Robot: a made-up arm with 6 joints.
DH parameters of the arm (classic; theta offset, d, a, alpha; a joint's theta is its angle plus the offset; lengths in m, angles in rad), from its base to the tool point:
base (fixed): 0 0.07 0 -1.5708
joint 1: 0 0.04 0.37 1.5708
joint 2: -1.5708 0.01 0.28 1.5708
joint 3: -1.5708 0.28 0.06 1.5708
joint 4: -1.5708 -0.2 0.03 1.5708
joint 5: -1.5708 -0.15 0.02 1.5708
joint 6: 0 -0.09 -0.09 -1.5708
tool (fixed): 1.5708 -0.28 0 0
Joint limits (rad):
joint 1: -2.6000..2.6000
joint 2: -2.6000..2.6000
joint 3: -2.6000..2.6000
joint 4: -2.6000..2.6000
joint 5: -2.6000..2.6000
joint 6: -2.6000..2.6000
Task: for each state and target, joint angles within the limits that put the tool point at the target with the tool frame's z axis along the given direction. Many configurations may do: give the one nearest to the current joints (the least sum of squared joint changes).
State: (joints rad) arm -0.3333 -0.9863 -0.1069 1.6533 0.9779 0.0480
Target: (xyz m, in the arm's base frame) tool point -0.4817 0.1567 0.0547 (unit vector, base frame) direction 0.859 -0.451 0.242
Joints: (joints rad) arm 0.3399 -0.6461 -0.1071 1.7176 1.3596 0.6904
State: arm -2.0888 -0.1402 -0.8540 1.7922 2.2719 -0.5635
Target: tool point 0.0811 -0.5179 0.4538 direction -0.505 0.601 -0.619
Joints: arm -2.6000 0.4175 -1.5085 1.4383 2.5988 -1.2820
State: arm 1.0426 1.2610 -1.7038 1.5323 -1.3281 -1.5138
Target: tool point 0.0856 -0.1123 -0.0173 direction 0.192 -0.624 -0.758
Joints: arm 0.5001 1.0917 -2.1304 1.3754 -1.4878 -1.6896
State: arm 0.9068 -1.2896 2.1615 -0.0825 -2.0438 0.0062
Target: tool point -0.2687 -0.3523 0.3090 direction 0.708 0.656 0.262
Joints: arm 0.3855 -0.8958 1.3617 -0.5037 -2.3813 0.4611
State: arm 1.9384 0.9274 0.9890 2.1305 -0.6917 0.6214
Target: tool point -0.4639 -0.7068 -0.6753 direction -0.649 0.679 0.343
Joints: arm 2.3886 1.4423 0.6923 1.3860 -1.1584 0.9566
